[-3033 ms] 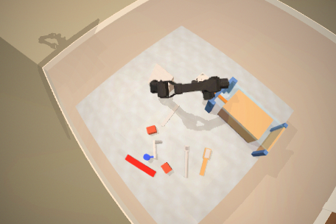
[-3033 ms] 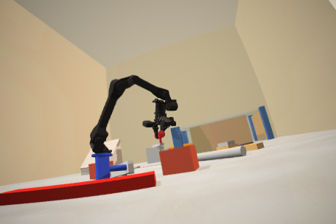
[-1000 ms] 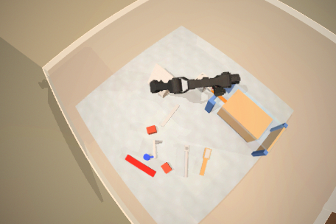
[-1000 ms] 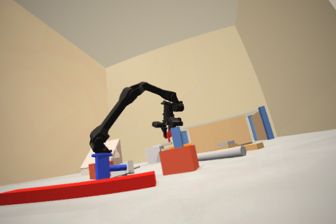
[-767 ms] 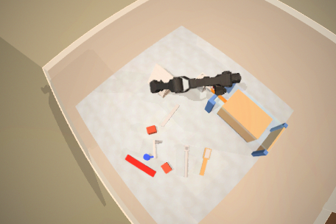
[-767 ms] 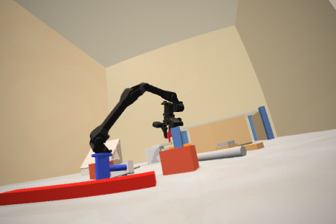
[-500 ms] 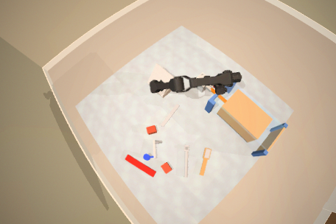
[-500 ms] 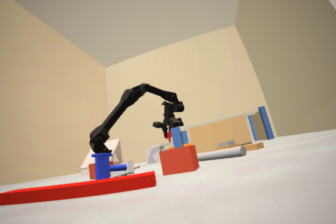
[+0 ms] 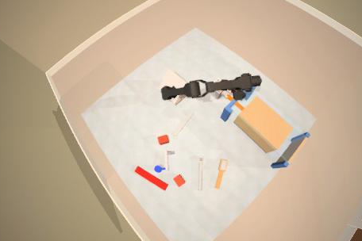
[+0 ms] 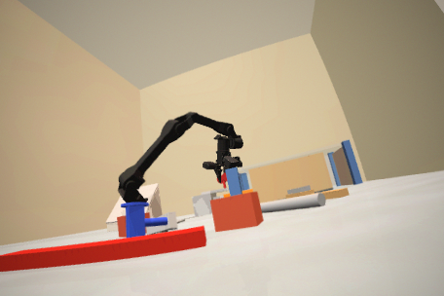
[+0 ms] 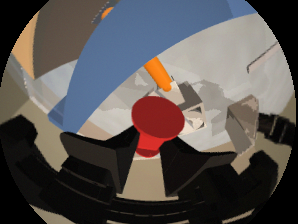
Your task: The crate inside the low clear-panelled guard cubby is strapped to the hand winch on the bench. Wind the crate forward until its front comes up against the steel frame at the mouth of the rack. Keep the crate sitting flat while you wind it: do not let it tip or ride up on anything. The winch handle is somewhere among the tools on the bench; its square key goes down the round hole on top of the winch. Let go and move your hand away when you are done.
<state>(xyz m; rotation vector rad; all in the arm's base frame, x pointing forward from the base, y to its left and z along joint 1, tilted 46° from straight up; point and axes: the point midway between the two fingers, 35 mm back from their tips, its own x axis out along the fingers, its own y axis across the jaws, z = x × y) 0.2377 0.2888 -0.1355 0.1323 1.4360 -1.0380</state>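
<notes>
The winch handle is 2 cm behind my gripper tip, 2 cm to the right of it and 3 cm below it. From my gripper tip the other things lie so: grey winch 10 cm behind, 5 cm to the right, 10 cm below; red knob 1 cm ahead, 1 cm to the right; blue frame post 8 cm ahead, 3 cm to the right, 3 cm below.
</notes>
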